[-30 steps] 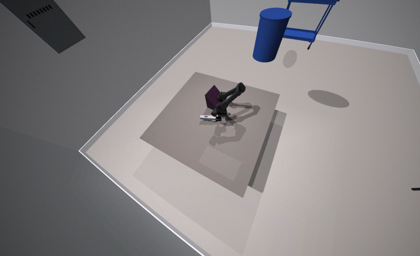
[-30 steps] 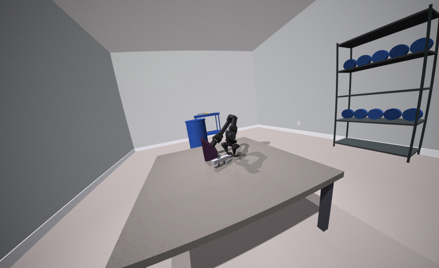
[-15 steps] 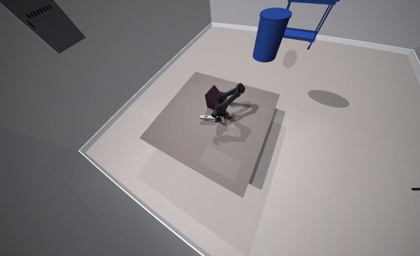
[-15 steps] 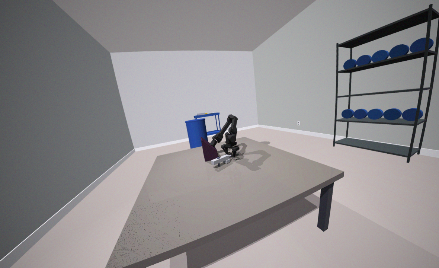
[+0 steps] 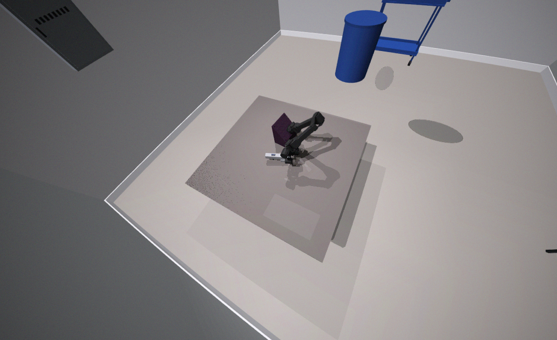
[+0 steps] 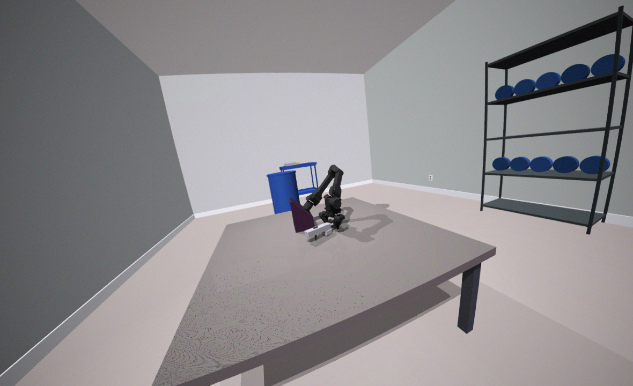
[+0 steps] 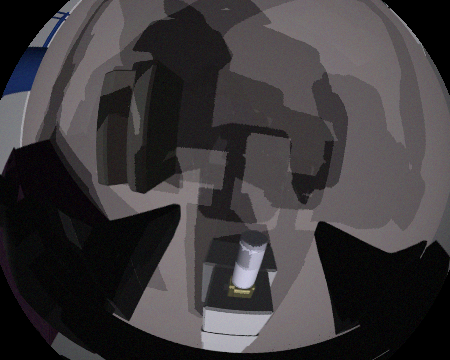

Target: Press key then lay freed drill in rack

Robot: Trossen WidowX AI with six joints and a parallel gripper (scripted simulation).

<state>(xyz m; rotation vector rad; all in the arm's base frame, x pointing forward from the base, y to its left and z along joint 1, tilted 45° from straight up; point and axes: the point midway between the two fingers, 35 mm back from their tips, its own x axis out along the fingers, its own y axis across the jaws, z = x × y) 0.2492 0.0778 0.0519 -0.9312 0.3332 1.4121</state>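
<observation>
The drill lies 2 cm ahead of my gripper tip, 5 cm to the right of it and 3 cm above it. Round my gripper tip: blue key (5 cm ahead, 14 cm to the right, 3 cm above); dark rack (9 cm behind, 2 cm to the left); light grey fixture (4 cm ahead, 11 cm to the right, 3 cm above).
</observation>
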